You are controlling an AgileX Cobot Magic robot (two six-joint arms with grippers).
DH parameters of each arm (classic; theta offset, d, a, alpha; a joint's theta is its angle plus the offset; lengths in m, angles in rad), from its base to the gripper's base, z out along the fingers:
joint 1: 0 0.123 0 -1.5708
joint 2: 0.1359 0 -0.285 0
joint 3: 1.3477 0 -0.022 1.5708
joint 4: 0 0.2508 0 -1.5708
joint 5: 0 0 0.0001 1.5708
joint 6: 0 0.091 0 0
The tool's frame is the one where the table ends.
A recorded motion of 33 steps. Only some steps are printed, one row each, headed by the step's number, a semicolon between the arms.
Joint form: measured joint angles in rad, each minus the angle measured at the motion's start. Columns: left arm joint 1, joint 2, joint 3, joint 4, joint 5, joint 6; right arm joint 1, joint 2, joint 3, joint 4, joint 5, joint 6.
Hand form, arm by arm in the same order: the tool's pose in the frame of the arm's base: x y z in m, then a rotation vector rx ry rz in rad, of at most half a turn. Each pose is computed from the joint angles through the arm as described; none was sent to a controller.
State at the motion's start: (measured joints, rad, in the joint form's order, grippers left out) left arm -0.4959 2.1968 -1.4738 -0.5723 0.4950 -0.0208; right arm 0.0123 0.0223 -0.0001 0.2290 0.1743 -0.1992
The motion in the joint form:
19: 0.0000 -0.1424 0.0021 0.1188 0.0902 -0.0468; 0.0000 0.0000 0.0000 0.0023 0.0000 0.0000
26: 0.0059 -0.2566 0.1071 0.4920 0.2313 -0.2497; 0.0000 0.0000 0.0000 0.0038 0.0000 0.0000
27: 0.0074 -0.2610 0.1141 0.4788 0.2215 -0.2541; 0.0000 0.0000 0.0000 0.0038 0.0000 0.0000
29: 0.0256 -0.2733 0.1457 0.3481 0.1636 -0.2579; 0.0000 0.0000 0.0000 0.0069 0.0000 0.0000
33: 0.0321 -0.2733 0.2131 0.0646 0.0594 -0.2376; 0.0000 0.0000 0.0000 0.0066 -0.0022 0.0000
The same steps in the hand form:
19: 0.3780 -0.2296 0.1793 0.1488 2.6999 -0.6358; 0.0578 0.0044 0.1965 -0.0162 1.6758 0.0642
26: 0.3523 -0.1934 0.1895 0.2382 2.8099 -0.2735; 0.0578 0.0044 0.1965 -0.0152 1.6758 0.0656
27: 0.3516 -0.1932 0.1898 0.2172 2.8074 -0.2910; 0.0578 0.0044 0.1965 -0.0152 1.6758 0.0656
29: 0.3509 -0.1923 0.1893 0.0588 2.7970 -0.4352; 0.0578 0.0044 0.1966 -0.0130 1.6757 0.0683
33: 0.3457 -0.1990 0.1793 -0.2365 2.7741 -0.6925; 0.0578 0.0044 0.1967 -0.0128 1.6735 0.0677

